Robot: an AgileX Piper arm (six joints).
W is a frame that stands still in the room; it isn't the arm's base.
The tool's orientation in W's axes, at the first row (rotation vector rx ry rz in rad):
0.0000 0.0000 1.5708
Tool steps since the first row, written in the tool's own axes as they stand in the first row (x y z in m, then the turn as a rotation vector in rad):
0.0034 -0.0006 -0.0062 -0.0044 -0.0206 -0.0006
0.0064 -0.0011 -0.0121 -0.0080 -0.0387 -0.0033
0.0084 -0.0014 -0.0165 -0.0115 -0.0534 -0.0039
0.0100 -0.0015 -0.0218 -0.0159 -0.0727 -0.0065
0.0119 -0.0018 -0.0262 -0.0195 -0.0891 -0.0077
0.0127 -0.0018 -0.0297 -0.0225 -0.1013 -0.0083
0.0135 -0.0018 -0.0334 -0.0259 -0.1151 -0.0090
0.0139 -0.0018 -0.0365 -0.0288 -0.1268 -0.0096
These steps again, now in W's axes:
0.0006 0.0034 -0.0062 0.0206 -0.0044 -0.0006
0.0011 0.0064 -0.0121 0.0387 -0.0080 -0.0033
0.0014 0.0084 -0.0165 0.0534 -0.0115 -0.0039
0.0015 0.0100 -0.0218 0.0727 -0.0159 -0.0065
0.0018 0.0119 -0.0262 0.0891 -0.0195 -0.0077
0.0018 0.0127 -0.0297 0.1013 -0.0225 -0.0083
0.0018 0.0135 -0.0334 0.1151 -0.0259 -0.0090
0.0018 0.0139 -0.0365 0.1268 -0.0288 -0.0096

